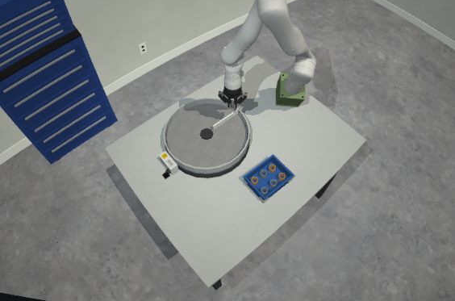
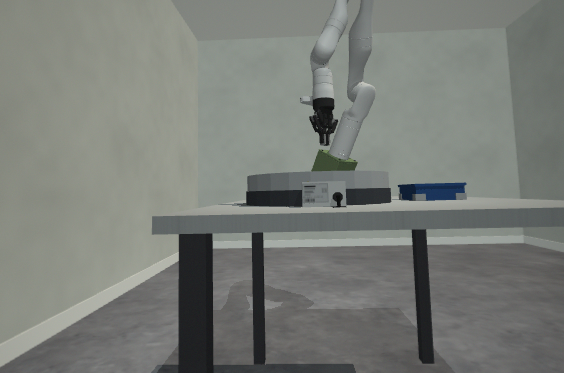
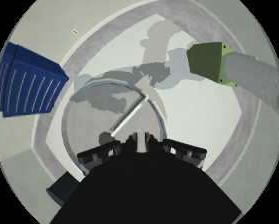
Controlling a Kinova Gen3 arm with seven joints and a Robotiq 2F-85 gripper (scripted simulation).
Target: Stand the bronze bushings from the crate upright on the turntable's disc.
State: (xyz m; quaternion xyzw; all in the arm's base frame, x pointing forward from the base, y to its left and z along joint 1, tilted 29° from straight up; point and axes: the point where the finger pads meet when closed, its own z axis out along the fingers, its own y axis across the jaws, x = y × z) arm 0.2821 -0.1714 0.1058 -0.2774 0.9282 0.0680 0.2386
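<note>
The blue crate is 100 mm ahead of my hand, 310 mm to the left of it and 190 mm below it. The rest, counted from my hand: grey turntable disc (120 mm ahead, 60 mm to the right, 160 mm below).
</note>
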